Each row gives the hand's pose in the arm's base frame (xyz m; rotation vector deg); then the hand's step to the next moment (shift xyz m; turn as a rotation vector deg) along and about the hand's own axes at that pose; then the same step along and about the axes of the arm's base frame.
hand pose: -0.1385 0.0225 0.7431 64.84 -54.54 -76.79
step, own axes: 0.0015 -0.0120 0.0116 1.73 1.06 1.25
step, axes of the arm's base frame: -0.0140 -0.0011 -0.0092 -0.90 -1.90 1.13
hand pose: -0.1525 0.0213 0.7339 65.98 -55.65 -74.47
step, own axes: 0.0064 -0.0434 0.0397 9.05 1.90 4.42
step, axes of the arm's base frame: -0.0471 -0.0064 -0.0353 -3.36 -9.49 1.93
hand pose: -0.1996 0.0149 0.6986 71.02 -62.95 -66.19
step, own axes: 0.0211 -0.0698 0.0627 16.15 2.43 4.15
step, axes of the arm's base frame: -0.0626 -0.0270 -0.0678 -2.32 -16.52 2.36
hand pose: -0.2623 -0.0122 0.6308 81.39 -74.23 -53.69
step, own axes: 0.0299 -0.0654 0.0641 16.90 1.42 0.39
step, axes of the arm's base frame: -0.0409 -0.0410 -0.0770 1.65 -16.72 2.35
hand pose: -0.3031 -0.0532 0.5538 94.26 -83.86 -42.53
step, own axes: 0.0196 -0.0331 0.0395 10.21 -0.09 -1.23
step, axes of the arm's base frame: -0.0129 -0.0258 -0.0470 2.72 -9.83 1.36
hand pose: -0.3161 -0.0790 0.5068 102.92 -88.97 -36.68
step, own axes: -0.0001 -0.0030 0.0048 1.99 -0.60 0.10
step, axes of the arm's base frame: -0.0016 -0.0005 -0.0054 0.66 -1.93 -0.40
